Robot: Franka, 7 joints.
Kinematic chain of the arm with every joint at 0, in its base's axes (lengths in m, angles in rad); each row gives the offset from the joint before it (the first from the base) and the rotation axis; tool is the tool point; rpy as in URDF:
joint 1: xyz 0 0 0.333 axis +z
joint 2: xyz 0 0 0 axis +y
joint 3: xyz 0 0 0.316 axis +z
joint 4: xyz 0.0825 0 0 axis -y
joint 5: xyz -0.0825 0 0.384 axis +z
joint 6: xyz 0 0 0 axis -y
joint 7: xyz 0.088 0 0 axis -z
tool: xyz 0 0 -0.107 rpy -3.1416 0 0
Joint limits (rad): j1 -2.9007..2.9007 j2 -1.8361..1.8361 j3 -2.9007..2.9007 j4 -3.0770..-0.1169 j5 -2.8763..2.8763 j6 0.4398..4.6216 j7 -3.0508..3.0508
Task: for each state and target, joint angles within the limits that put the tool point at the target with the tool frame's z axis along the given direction. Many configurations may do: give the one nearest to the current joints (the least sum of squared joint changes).
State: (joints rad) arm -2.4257 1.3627 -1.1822 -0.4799 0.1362 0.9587 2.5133
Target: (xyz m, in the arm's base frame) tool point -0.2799 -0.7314 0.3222 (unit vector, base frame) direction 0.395 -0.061 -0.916
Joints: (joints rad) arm -1.7758 1.0931 -0.5473 -0.7022 0.8632 1.5446 2.5133
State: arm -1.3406 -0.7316 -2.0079 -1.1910 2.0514 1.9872 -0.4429
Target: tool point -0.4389 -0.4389 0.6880 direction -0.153 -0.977 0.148
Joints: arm -1.0306 0.1699 -1.4461 -1.6271 2.0279 2.3493 -0.4429
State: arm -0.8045 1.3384 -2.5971 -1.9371 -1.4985 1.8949 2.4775
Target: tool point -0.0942 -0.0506 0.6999 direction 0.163 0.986 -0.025
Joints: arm -0.5197 1.5967 -2.6699 -2.5505 -0.9610 1.6052 2.4775
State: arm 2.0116 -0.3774 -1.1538 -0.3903 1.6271 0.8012 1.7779
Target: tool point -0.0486 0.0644 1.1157 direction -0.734 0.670 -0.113
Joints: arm 1.6218 -0.0747 -0.7769 -0.1187 1.5445 1.4066 1.7779
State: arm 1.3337 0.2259 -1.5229 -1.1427 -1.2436 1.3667 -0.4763
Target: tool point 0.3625 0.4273 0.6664 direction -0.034 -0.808 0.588
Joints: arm 1.9642 0.7681 -1.3900 -1.5031 -1.5100 1.0372 -0.4763
